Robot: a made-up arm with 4 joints.
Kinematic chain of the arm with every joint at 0, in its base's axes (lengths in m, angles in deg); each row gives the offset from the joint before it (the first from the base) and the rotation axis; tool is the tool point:
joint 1: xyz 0 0 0.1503 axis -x
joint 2: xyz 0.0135 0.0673 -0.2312 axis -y
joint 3: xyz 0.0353 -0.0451 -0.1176 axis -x
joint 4: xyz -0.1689 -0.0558 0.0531 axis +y
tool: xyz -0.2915 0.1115 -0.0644
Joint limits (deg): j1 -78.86..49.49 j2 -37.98..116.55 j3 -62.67..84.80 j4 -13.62..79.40
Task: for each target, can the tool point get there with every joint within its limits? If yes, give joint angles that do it. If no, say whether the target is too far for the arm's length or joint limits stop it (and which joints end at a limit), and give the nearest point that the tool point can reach.
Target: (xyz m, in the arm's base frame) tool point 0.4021 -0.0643 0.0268
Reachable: no: joint limits stop it (at a limit: joint 2, joint 4) | nearest point 0.3839 -0.2288 -0.2892 | short by 0.357 m
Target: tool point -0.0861 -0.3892 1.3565
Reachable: no: too far | nearest point -0.1429 0.0818 0.4389 | short by 1.033 m
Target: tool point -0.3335 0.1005 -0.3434
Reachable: yes | joints -3.46 26.88 -14.40 6.59
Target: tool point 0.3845 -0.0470 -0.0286
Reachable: no: joint limits stop it (at a limit: joint 2, joint 4) | nearest point 0.3839 -0.1259 -0.3289 | short by 0.310 m
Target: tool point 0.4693 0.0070 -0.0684
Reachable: no: joint limits stop it (at a limit: joint 2, joint 4) | nearest point 0.3840 0.0159 -0.3449 | short by 0.290 m
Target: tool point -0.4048 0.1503 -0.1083
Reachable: yes | joints -24.57 11.74 -20.94 26.60
